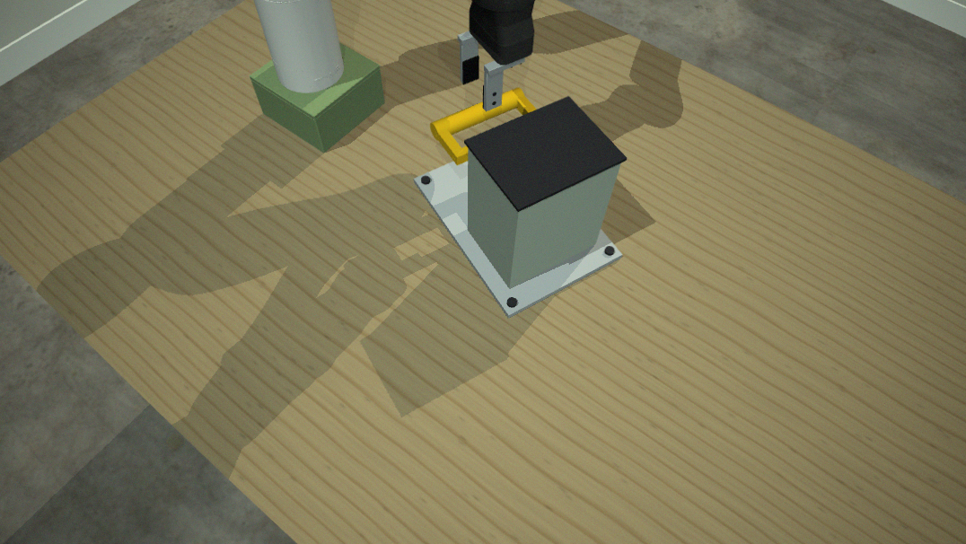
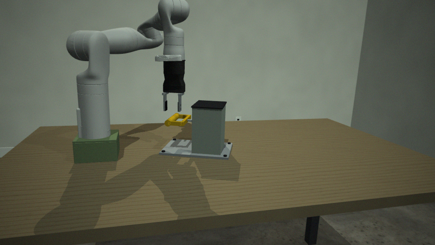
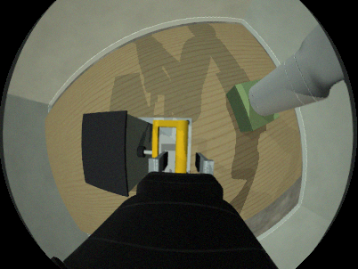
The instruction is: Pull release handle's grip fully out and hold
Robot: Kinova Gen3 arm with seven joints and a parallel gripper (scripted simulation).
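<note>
The grey base plate lies 15 cm below my hand, 9 cm ahead of it and 3 cm to the right of it.
</note>
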